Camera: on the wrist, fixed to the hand. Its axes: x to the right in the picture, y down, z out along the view.
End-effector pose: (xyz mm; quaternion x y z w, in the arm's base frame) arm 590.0 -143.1 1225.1 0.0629 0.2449 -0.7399 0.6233
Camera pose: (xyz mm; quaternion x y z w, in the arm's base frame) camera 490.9 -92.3 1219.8 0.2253 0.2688 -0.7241 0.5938
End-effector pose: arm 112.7 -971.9 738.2 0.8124 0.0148 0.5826 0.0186
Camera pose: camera 59.9 -874.2 728.2 -0.7194 -0.0434 -0.6901 0.0653
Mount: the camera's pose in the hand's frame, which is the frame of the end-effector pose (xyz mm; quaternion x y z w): -21.9 -98.2 -48.1 0.0815 0.1433 0.0263 0.9860
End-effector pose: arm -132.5 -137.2 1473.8 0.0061 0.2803 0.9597 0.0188
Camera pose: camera -108.5 -81.2 1380.4 0.1226 -0.3571 -0.9248 0.0474
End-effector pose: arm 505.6 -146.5 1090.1 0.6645 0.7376 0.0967 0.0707
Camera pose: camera 401.8 -180.2 1113.1 -0.6665 -0.7278 -0.1323 0.0927
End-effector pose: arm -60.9 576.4 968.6 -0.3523 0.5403 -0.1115 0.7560
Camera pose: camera -91.7 497.2 1040.8 -0.2556 0.6412 -0.1846 0.6996
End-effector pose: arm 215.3 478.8 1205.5 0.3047 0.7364 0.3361 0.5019
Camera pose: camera 165.8 394.7 1151.6 0.3125 0.8174 0.3282 0.3557
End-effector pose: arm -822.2 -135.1 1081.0 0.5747 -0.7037 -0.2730 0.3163
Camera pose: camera -720.2 -133.3 1036.0 0.6130 -0.6858 -0.1211 0.3730
